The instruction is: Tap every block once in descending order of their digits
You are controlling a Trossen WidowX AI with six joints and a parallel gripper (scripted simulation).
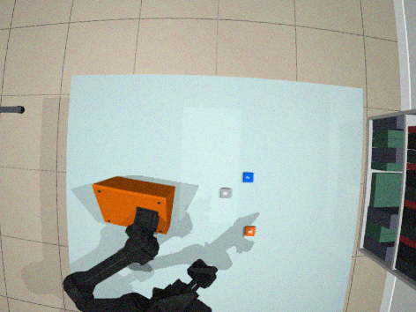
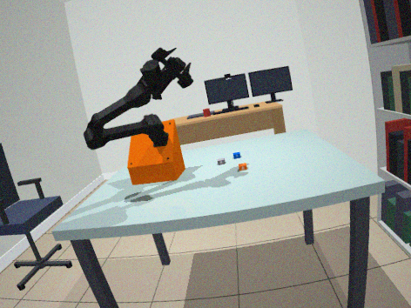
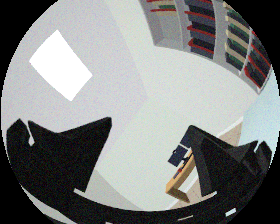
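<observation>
Now: the blue block 11 cm ahead of my gripper tip, 18 cm to the left of it and 49 cm below it. The rest, counted from my gripper tip: grey block (4 cm ahead, 11 cm to the left, 49 cm below); orange block (15 cm ahead, 1 cm to the right, 49 cm below).
</observation>
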